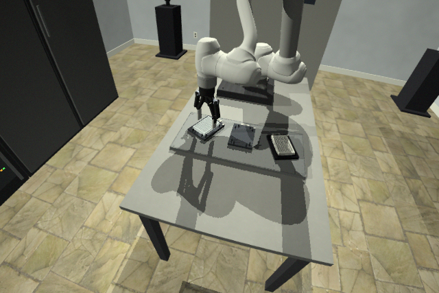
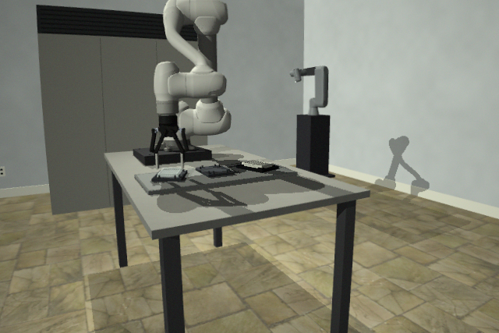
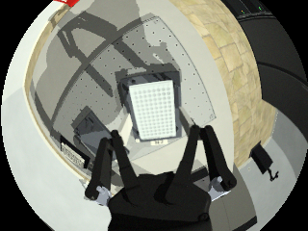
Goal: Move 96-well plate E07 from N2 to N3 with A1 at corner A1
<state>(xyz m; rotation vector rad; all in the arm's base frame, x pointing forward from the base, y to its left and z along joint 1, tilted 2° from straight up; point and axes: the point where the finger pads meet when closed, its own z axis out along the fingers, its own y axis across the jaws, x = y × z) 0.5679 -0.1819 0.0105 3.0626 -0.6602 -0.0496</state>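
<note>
The plate nest N2 lies 50 mm below my hand. Round my hand: landing nest N3: 200 mm to the left, 50 mm below.
</note>
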